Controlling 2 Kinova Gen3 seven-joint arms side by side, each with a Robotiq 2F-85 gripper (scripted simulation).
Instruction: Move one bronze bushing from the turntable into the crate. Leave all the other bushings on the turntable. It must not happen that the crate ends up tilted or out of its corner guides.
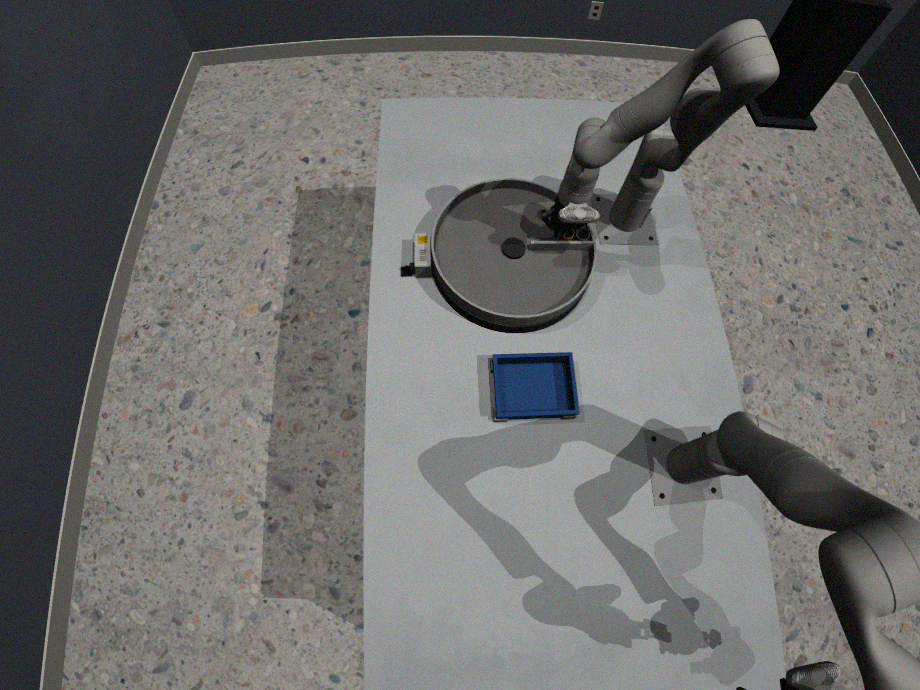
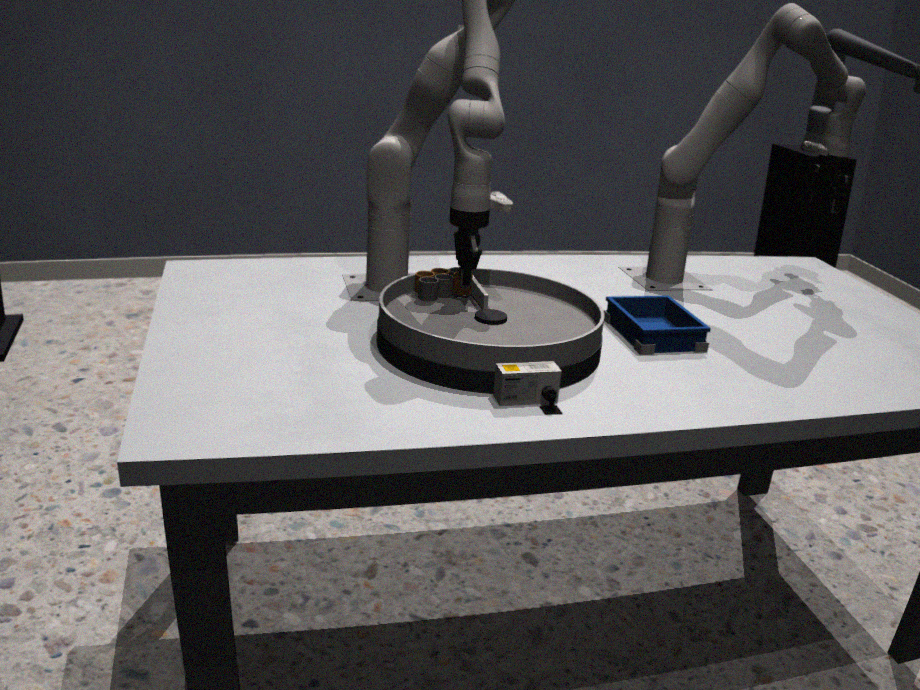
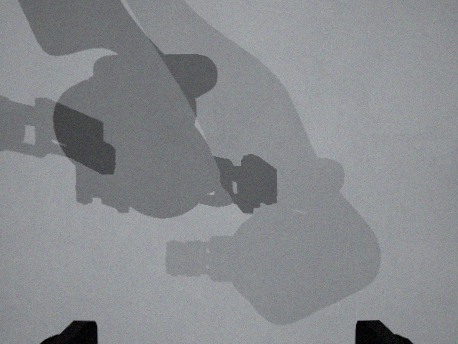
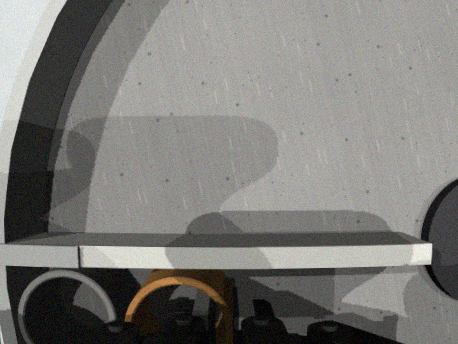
Labels:
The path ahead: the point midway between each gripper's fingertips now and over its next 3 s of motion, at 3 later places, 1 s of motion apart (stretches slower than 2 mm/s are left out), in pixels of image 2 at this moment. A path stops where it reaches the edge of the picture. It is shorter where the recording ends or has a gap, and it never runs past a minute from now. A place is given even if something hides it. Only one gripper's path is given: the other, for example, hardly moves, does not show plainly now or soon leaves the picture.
My right gripper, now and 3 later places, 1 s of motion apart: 464, 286; 466, 255; 494, 257; 581, 264

